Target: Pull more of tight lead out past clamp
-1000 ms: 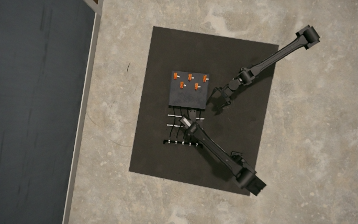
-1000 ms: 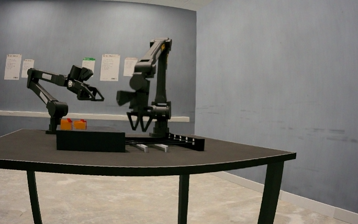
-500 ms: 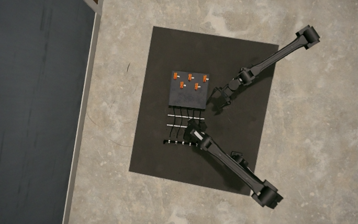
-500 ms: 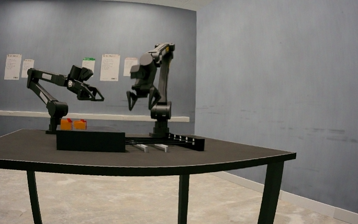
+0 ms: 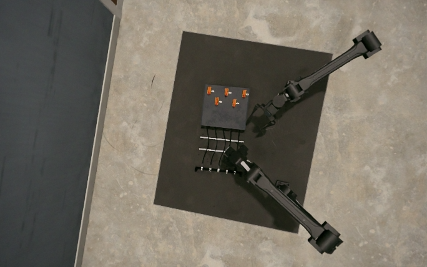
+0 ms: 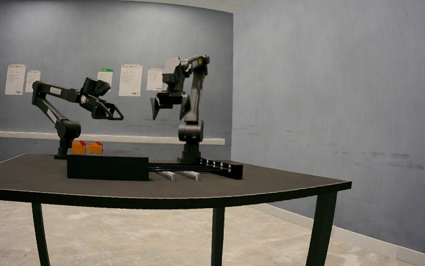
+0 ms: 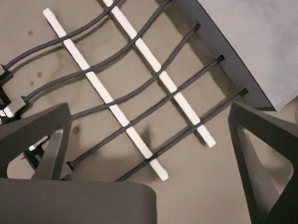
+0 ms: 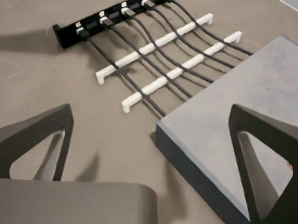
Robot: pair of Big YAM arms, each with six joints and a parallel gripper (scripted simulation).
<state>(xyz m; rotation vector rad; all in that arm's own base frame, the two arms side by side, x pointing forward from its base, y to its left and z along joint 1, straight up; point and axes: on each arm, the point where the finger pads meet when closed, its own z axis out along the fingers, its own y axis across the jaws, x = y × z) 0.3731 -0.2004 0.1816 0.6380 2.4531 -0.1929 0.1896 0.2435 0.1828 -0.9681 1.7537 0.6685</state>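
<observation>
My right hand is 13 cm short of the orange handle, 10 cm to the left of it and 12 cm above it.
</observation>
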